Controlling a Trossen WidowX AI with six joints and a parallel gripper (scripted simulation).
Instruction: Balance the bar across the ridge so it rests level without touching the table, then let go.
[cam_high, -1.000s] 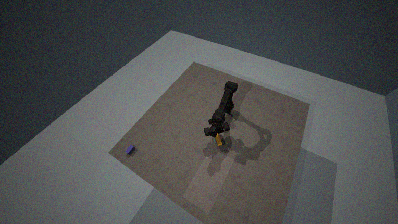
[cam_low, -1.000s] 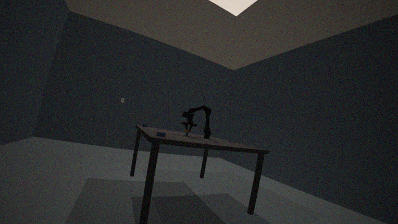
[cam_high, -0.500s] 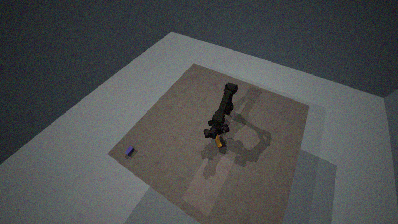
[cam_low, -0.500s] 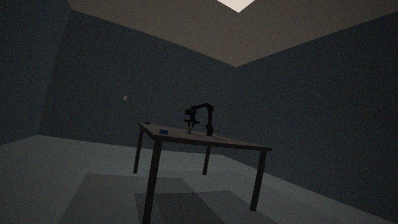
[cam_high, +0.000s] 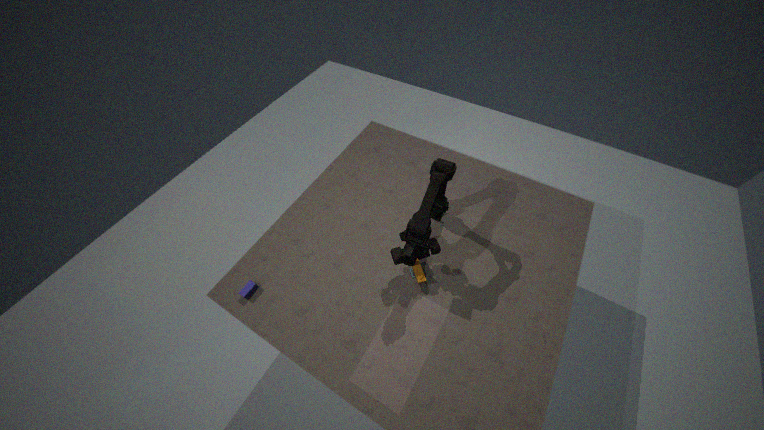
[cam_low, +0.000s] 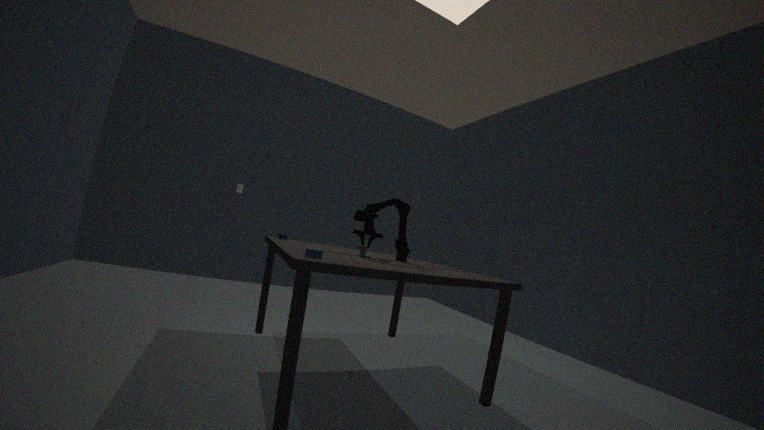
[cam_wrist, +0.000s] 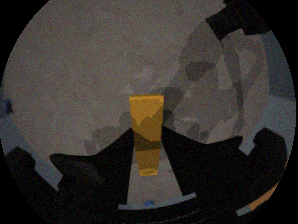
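The orange bar lies 2 cm to the left of my gripper tip and 2 cm ahead of it. Also, from my gripper tip: purple block: 53 cm to the right, 44 cm ahead, 4 cm below.
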